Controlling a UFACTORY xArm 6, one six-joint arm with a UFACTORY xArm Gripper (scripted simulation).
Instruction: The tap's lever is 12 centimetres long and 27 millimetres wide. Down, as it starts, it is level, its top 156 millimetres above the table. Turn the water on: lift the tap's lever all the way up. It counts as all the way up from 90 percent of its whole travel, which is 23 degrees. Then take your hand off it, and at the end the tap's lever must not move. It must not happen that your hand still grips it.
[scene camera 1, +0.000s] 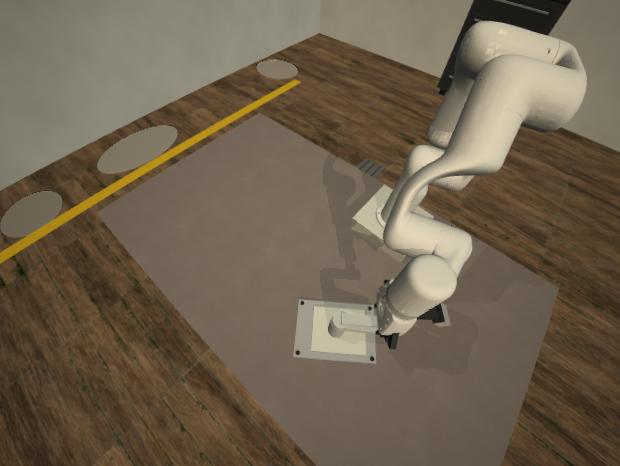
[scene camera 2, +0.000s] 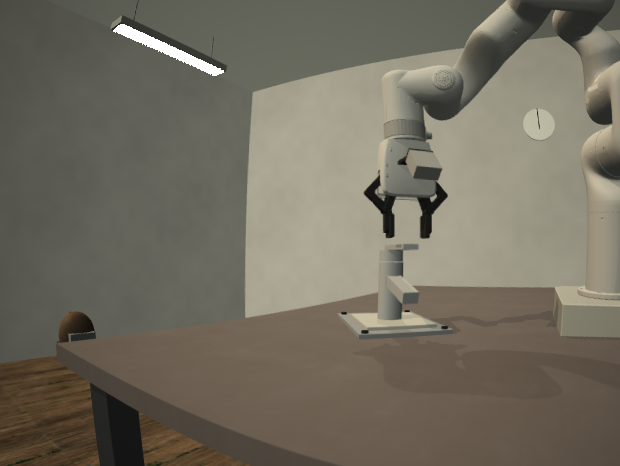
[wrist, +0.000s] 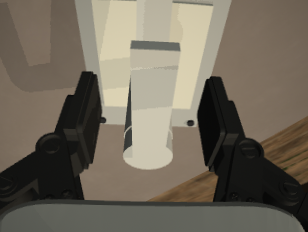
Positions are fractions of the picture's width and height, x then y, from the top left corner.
Observation:
In view: my gripper (scene camera 2: 0.66, 0.51) and a tap lever (wrist: 0.50, 0.28).
My gripper is seen too in scene camera 1 (scene camera 1: 0.61, 0.69) and in the wrist view (wrist: 0.49, 0.40).

